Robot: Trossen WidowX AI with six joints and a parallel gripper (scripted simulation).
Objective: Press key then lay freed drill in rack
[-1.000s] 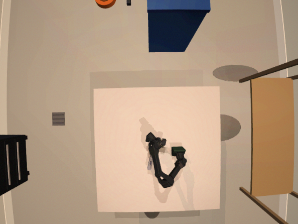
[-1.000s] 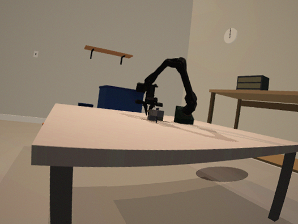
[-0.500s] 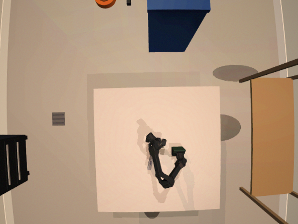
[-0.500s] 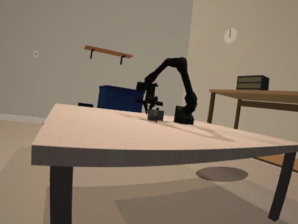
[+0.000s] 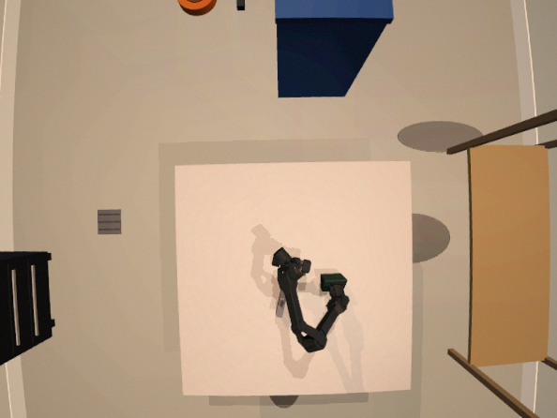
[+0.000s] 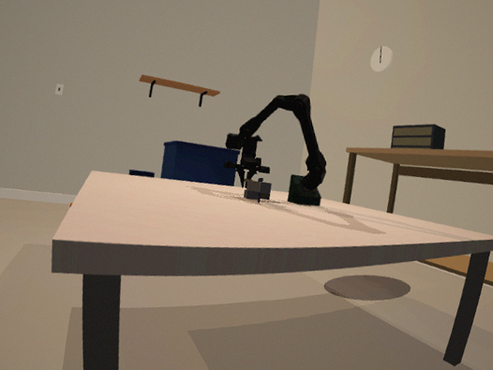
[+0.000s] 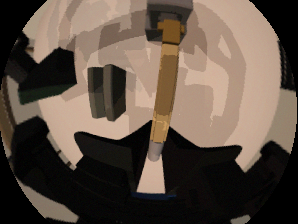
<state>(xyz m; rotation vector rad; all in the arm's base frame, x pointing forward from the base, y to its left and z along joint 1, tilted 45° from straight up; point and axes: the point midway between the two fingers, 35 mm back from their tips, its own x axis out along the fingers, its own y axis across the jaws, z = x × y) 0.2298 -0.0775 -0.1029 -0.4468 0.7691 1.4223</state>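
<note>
My gripper tip is 40 mm to the right of the tan drill, 40 mm below it and 10 mm short of it. The rest, counted from my gripper tip: grey block: 200 mm to the left, 40 mm ahead, 10 mm above; then rack: 70 mm behind, 50 mm to the left, 10 mm below; then dark drill: 220 mm to the left, 50 mm ahead, 20 mm above.
</note>
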